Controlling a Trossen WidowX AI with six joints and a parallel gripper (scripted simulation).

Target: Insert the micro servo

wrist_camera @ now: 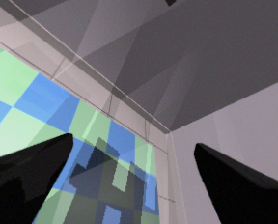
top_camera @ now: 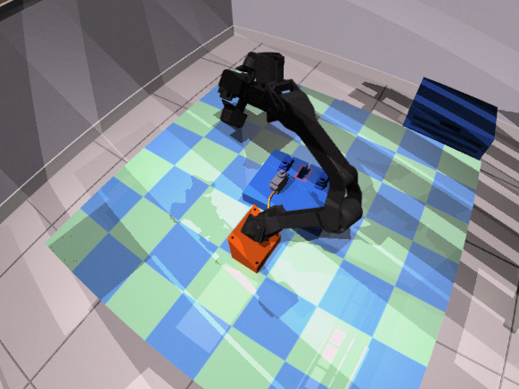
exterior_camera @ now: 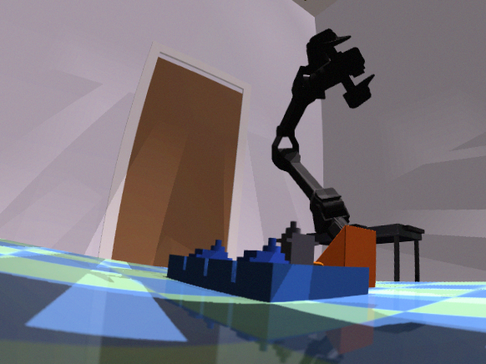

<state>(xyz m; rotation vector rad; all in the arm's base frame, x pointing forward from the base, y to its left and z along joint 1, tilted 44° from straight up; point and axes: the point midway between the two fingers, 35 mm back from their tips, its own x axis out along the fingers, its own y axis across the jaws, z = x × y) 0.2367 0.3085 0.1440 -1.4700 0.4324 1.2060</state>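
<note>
My gripper tip is now 200 mm to the left of the blue deck and 420 mm above it.
</note>
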